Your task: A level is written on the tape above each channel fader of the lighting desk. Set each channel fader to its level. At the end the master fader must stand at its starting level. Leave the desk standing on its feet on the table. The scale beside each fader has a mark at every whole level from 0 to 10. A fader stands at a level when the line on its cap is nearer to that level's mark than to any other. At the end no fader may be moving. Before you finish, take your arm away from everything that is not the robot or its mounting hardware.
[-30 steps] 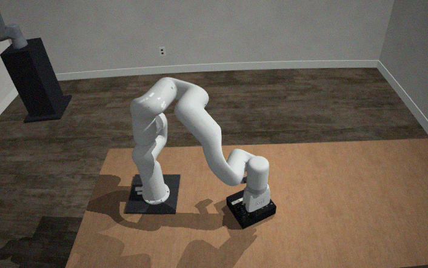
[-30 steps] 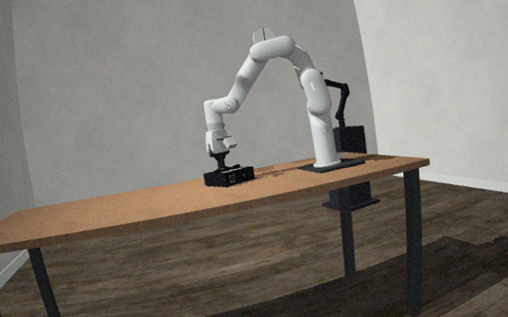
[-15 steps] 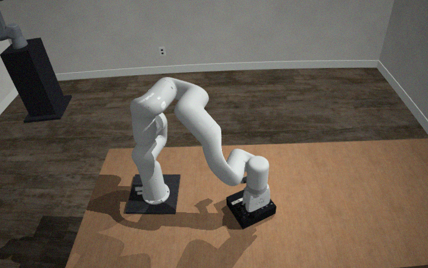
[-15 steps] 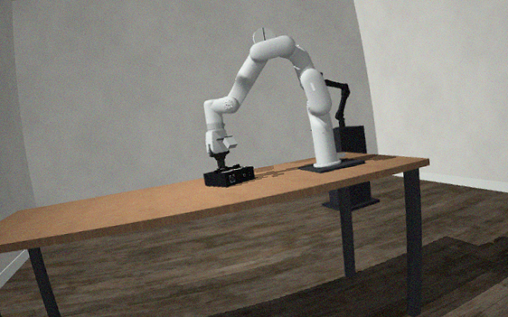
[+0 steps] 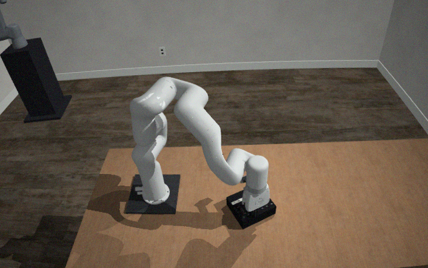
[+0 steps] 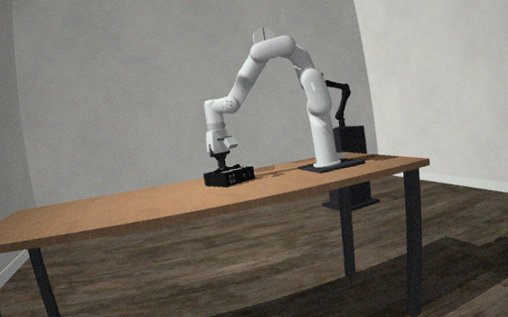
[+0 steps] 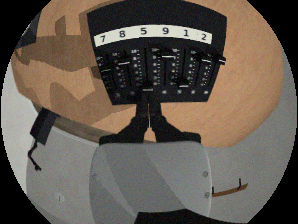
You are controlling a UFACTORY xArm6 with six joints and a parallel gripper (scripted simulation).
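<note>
Now: hand 6 cm short of the fader, 10 cm to the right of it and 1 cm above it.
</note>
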